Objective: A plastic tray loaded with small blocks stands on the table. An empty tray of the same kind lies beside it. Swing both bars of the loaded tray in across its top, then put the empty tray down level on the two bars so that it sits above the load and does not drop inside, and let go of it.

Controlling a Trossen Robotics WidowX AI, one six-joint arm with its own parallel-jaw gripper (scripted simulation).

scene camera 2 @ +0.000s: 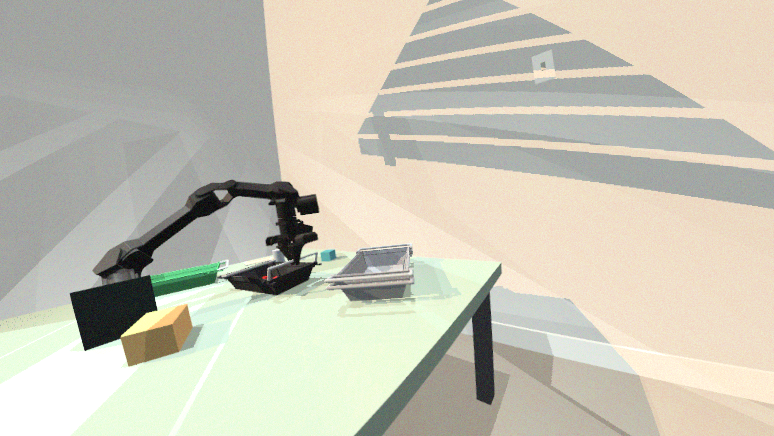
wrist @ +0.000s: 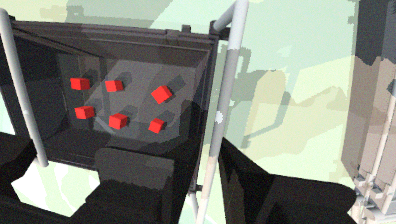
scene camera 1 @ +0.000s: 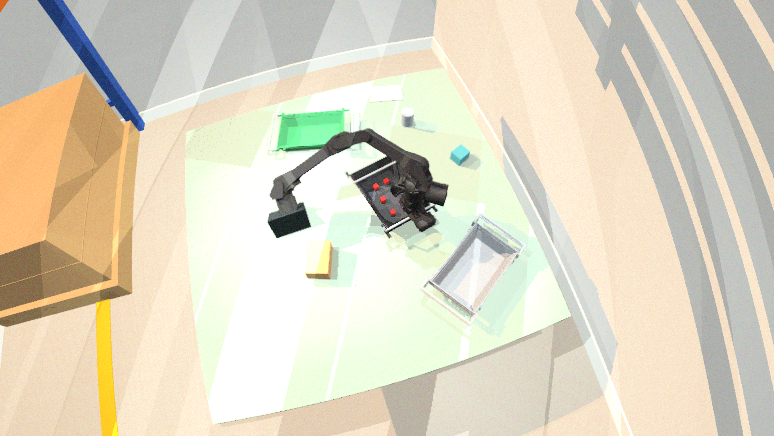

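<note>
Green tray [scene camera 1: 301,131] [scene camera 2: 165,283]; out of frame in the wrist view. Tan box [scene camera 2: 161,333] [scene camera 1: 318,263]; out of frame in the wrist view. My gripper [scene camera 2: 295,264] [scene camera 1: 411,217] [wrist: 209,139].
</note>
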